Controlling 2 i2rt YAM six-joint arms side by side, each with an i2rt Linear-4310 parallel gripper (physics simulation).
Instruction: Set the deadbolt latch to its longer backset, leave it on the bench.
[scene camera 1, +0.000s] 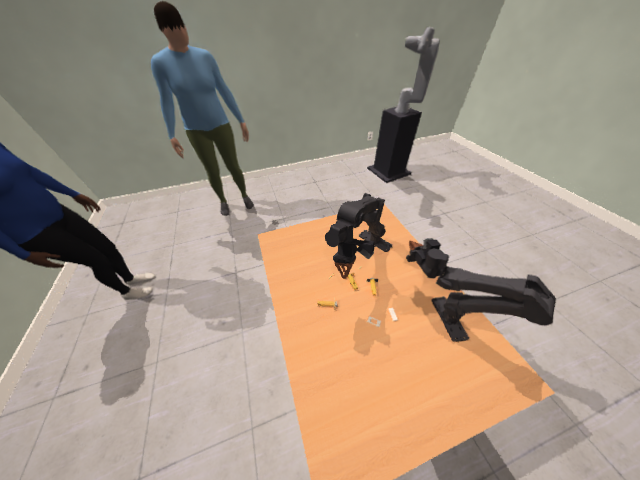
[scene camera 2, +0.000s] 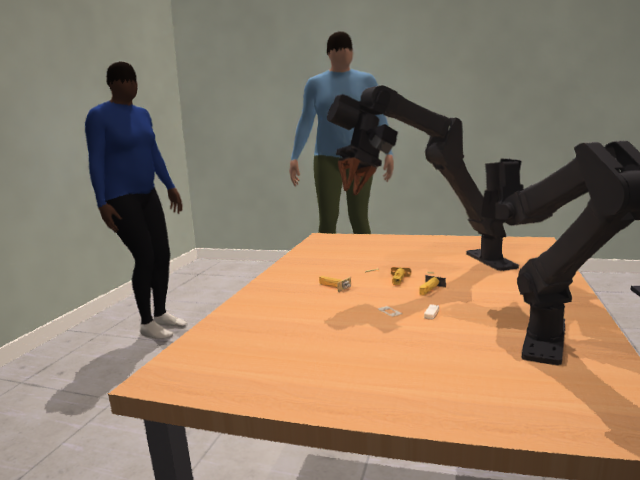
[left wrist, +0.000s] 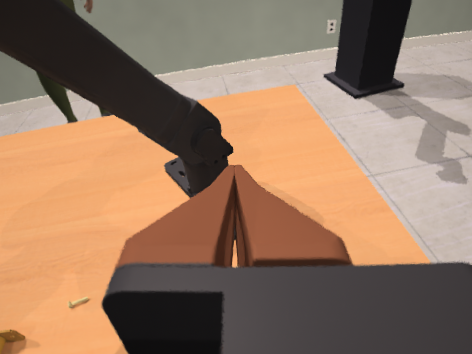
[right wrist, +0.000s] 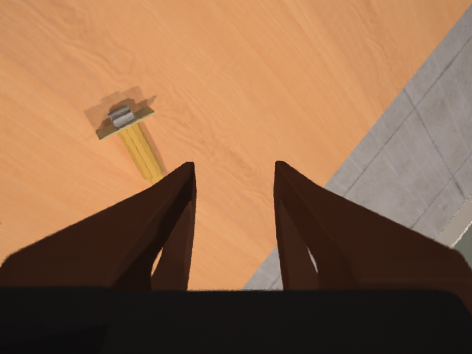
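Three yellow latch-like parts lie apart on the bench. One with a silvery bolt and faceplate (scene camera 1: 325, 304) (scene camera 2: 330, 281) (right wrist: 137, 147) lies at the left of the group. One with a brown plate (scene camera 1: 353, 282) (scene camera 2: 398, 276) and one with a black plate (scene camera 1: 373, 287) (scene camera 2: 429, 285) lie to its right. I cannot read any backset setting. My right gripper (scene camera 1: 344, 275) (scene camera 2: 353, 191) (right wrist: 234, 176) hangs high above the bench, partly open and empty; the silvery-bolt latch lies left of its fingertips in the right wrist view. My left gripper (scene camera 1: 413, 244) (left wrist: 234, 176) is shut and empty, near the arm bases.
A white block (scene camera 1: 392, 314) (scene camera 2: 431, 311) and a thin grey plate outline lie nearer scene camera 2. A thin pin (scene camera 1: 330, 276) (scene camera 2: 371, 270) lies behind the latches; another small pin (scene camera 2: 430, 272) (left wrist: 78, 302) lies near the black-plate latch. Two people stand beyond the bench (scene camera 2: 258, 356).
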